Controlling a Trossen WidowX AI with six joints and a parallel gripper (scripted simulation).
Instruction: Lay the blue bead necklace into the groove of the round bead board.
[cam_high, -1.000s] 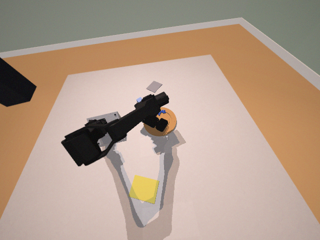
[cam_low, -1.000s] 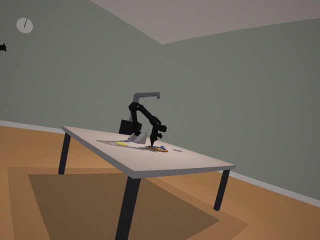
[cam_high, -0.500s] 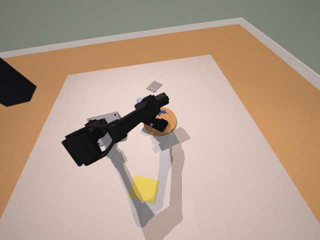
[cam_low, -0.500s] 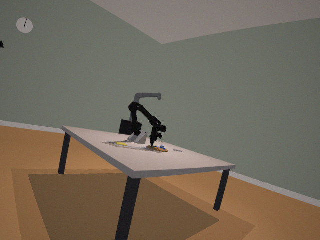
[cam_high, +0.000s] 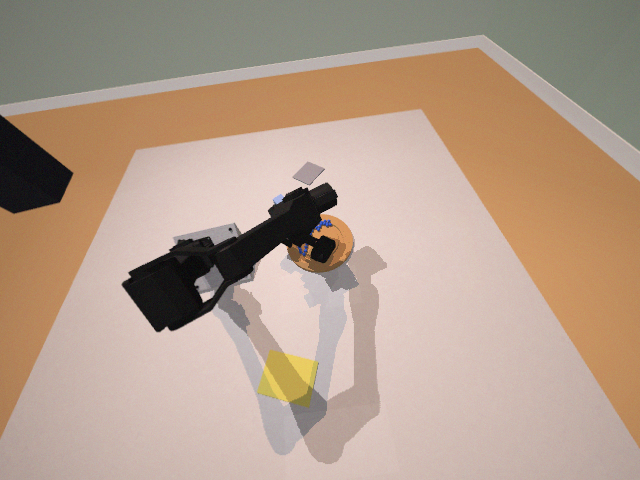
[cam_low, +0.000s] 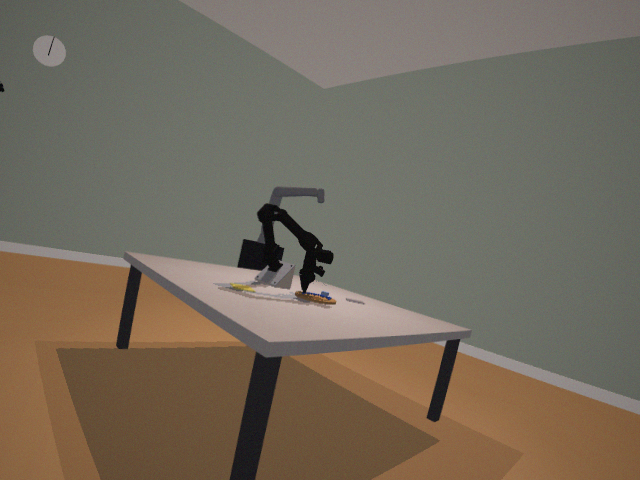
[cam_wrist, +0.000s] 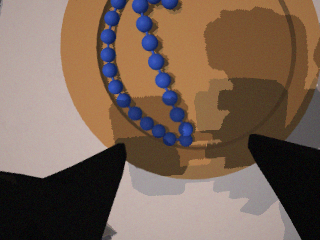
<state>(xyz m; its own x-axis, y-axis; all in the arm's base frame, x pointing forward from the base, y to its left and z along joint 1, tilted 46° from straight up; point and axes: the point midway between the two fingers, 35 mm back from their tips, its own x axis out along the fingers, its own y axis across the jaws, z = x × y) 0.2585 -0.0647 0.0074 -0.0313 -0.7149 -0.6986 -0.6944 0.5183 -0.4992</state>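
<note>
The round bead board lies 50 mm ahead of my gripper tip, 30 mm to the left of it and 10 mm below it. The rest, counted from my gripper tip: yellow square patch: 290 mm to the right, 110 mm behind, 20 mm below; then flat grey tile: 340 mm to the left, 90 mm ahead, 20 mm below; then light blue cube: 230 mm to the left, 30 mm behind, 10 mm below.
</note>
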